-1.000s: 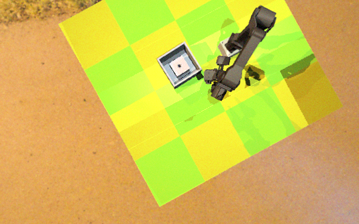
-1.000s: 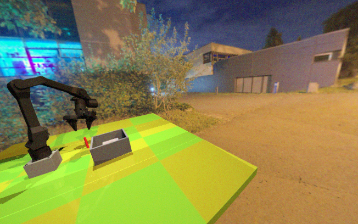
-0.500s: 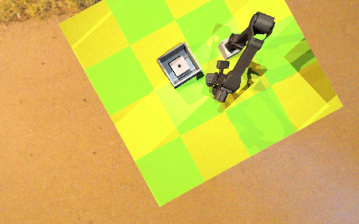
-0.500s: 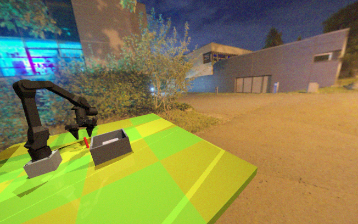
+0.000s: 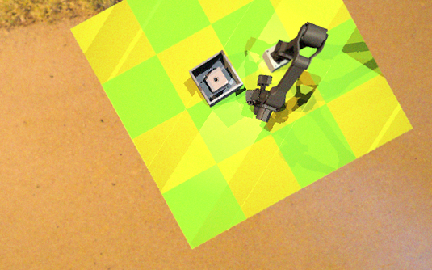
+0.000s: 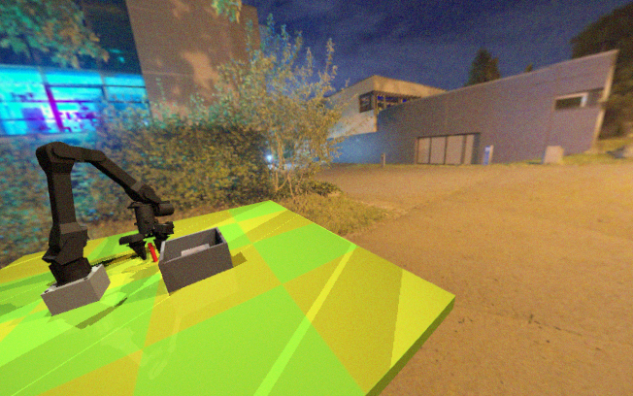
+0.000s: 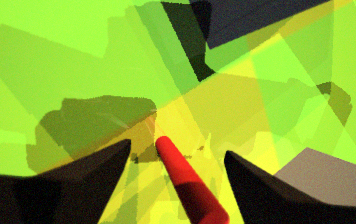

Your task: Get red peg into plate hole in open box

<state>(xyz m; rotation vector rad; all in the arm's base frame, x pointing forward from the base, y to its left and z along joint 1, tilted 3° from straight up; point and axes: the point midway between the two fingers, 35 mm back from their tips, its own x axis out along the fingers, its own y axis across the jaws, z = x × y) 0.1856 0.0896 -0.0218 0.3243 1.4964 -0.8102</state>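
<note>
Now: gripper tip 13 cm short of the pale plate, 18 cm to the left of it and 2 cm below it. Also, from my gripper tip: grey box 13 cm ahead, 18 cm to the right; then red peg 1 cm to the left, 2 cm above.
</note>
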